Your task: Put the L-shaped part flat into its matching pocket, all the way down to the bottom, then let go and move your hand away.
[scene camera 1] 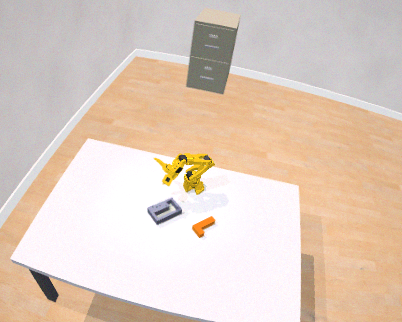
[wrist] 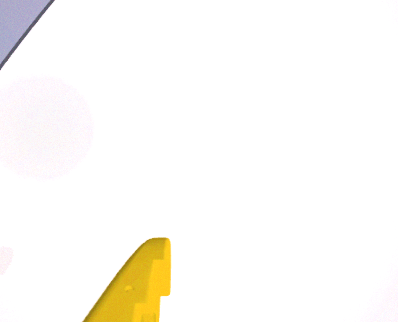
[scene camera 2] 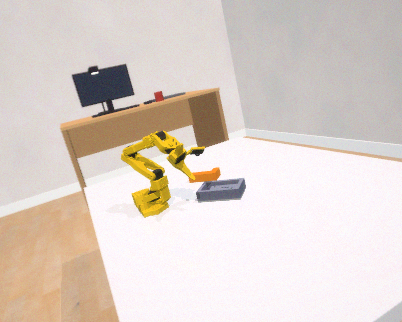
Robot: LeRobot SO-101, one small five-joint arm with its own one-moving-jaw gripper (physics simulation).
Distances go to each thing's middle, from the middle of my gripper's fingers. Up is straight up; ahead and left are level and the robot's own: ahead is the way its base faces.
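There is the grey pocket block (scene camera 2: 229, 189), and my hand is 170 mm above it. My hand is also 50 mm to the right of the block and 120 mm short of it.
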